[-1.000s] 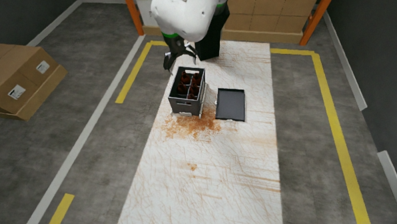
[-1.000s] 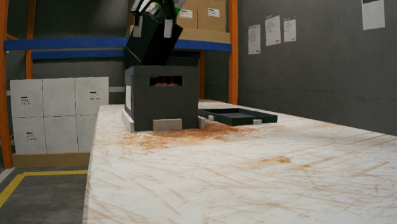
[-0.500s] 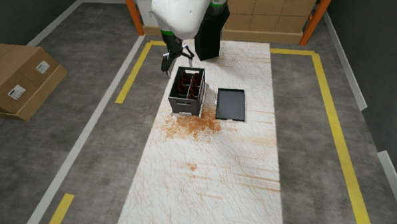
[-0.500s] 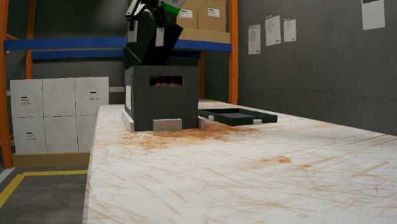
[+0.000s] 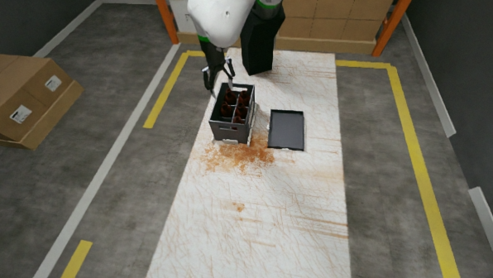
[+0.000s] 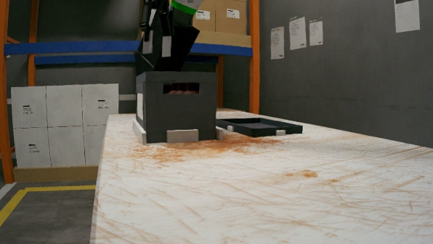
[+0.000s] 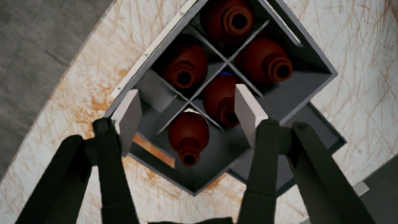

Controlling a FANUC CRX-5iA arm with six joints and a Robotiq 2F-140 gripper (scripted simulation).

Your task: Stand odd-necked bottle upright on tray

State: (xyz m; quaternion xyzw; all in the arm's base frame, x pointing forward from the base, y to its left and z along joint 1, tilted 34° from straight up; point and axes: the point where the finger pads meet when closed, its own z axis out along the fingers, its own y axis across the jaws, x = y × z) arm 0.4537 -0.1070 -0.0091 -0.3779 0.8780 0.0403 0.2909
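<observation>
My hand is 1 cm past the grey crate, 4 cm to the right of it and 17 cm above it. Round my hand: dark tray 2 cm behind, 33 cm to the left, 25 cm below.
</observation>
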